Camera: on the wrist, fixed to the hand. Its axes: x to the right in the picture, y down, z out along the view.
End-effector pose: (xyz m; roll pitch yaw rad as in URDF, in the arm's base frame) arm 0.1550 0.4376 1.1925 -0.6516 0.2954 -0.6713
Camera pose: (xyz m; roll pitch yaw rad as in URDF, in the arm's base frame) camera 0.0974 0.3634 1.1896 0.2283 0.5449 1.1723
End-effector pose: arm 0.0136 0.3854 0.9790 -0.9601 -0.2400 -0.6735
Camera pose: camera -0.0462 0.3177 1.0049 -0.4637 0.8953 0.7052
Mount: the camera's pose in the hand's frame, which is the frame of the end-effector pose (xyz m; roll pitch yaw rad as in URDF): 0.0018 -0.0732 -0.0589 -0.1689 -0.0519 1.6405
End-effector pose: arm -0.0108 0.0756 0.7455 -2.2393 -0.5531 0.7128
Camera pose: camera -0.0464 0.0437 0.8264 -2.5382 0.8170 -0.2896
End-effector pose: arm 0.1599 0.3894 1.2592 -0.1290 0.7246 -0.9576
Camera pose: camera 0.0764 0.3687 1.2213 0.5626 0.0113 0.7163
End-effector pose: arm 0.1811 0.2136 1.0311 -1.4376 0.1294 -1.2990
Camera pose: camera 0.1182 0.1856 1.0951 0.6567 1.2992 1.0882
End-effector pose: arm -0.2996 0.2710 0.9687 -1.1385 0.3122 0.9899
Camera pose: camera -0.2213 0.2370 1.0079 0.5238 0.9593 -3.0943
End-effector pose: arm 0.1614 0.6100 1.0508 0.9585 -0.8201 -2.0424
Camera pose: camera 0.1352 0.5451 0.9882 -1.2959 -0.5534 0.4264
